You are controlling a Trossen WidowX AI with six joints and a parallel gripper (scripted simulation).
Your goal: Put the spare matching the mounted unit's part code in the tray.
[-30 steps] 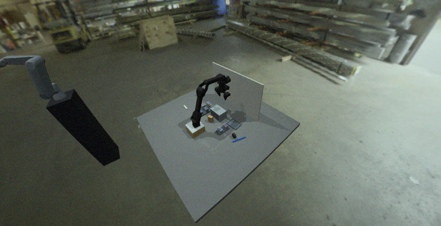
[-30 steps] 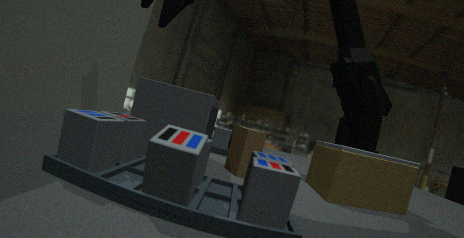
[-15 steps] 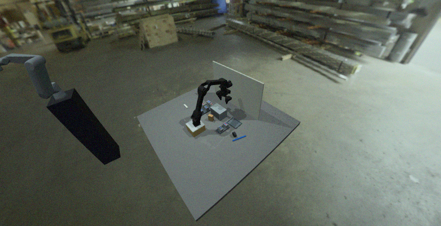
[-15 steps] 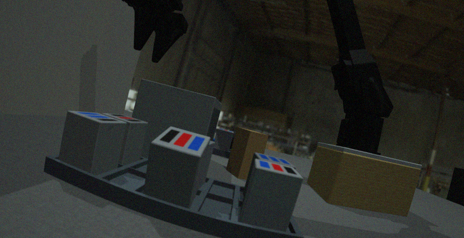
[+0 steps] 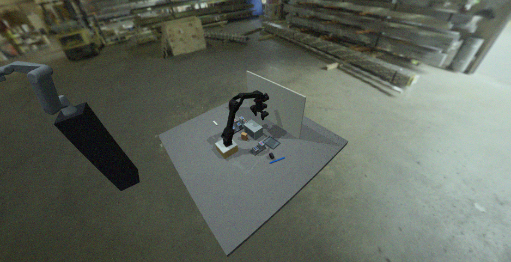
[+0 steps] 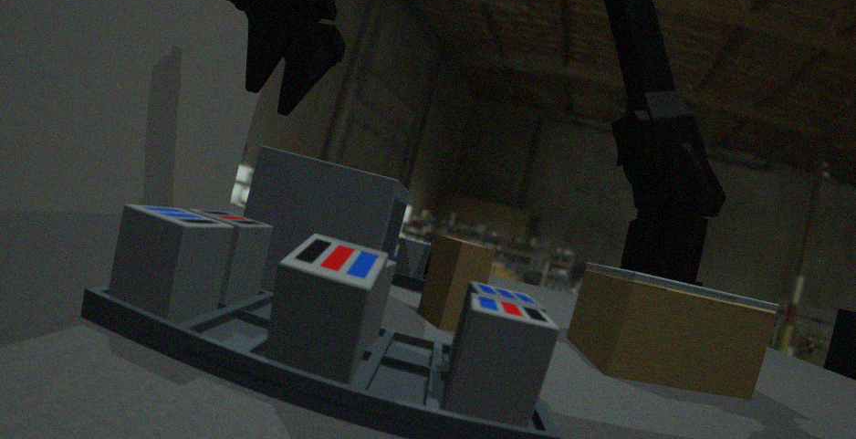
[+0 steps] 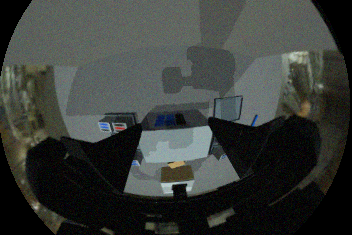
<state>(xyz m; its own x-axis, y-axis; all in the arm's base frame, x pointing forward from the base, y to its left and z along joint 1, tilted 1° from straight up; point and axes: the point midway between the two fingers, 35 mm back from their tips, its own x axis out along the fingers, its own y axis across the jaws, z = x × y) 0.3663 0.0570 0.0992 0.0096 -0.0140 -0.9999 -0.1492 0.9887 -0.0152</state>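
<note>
Now: the grey spare block 80 mm behind my gripper tip, 200 mm to the left of it and 100 mm below it. Round my gripper tip: grey mounted unit (80 mm behind, 90 mm below); white panel (160 mm ahead, 20 mm to the left, 80 mm above); brown box (190 mm behind, 30 mm to the right, 110 mm below).
</note>
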